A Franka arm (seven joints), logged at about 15 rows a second.
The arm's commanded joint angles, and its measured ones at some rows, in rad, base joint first. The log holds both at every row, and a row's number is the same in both.
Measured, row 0:
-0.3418, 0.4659, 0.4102, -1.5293, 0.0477, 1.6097, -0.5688
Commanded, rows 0 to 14:
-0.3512, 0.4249, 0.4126, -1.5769, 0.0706, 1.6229, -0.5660
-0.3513, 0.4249, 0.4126, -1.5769, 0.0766, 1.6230, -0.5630
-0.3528, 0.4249, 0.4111, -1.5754, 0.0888, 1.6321, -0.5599
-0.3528, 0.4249, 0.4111, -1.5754, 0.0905, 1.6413, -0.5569
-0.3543, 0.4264, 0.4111, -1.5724, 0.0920, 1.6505, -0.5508
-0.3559, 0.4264, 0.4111, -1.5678, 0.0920, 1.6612, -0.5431
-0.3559, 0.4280, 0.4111, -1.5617, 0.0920, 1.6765, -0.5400
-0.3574, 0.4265, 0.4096, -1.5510, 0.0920, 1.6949, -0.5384
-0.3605, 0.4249, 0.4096, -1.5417, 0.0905, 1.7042, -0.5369
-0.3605, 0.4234, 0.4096, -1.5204, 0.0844, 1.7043, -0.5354
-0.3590, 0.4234, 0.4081, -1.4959, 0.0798, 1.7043, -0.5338
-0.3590, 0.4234, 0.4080, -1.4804, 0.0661, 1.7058, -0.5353
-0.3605, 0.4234, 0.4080, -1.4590, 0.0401, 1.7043, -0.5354
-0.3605, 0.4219, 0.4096, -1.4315, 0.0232, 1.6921, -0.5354
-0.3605, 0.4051, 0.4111, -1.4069, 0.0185, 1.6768, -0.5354
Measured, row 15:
-0.3530, 0.4310, 0.4026, -1.4470, 0.0424, 1.6964, -0.5473
